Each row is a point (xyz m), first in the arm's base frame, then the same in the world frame.
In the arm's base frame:
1: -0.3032 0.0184 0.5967
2: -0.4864 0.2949 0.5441
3: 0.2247 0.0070 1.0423
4: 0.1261 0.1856 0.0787
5: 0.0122 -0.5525 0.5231
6: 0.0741 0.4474 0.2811
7: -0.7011 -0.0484 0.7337
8: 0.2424 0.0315 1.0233
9: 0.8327 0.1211 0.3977
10: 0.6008 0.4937 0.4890
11: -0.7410 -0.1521 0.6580
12: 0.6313 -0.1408 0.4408
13: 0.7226 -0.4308 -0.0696
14: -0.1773 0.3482 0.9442
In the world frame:
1: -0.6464 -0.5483 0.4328
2: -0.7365 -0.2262 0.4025
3: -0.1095 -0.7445 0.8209
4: -0.2376 -0.5024 -0.1252
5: -0.5370 -1.1857 0.3206
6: -0.1843 -0.2466 0.0843
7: -1.0300 -0.4924 0.6097
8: -0.0869 -0.7260 0.8004
9: 0.4390 -0.7997 0.1179
10: 0.3471 -0.3774 0.2368
11: -1.1078 -0.5749 0.5374
12: 0.1699 -0.9865 0.1788
13: 0.1155 -1.2682 -0.3414
14: -0.3899 -0.2903 0.7689

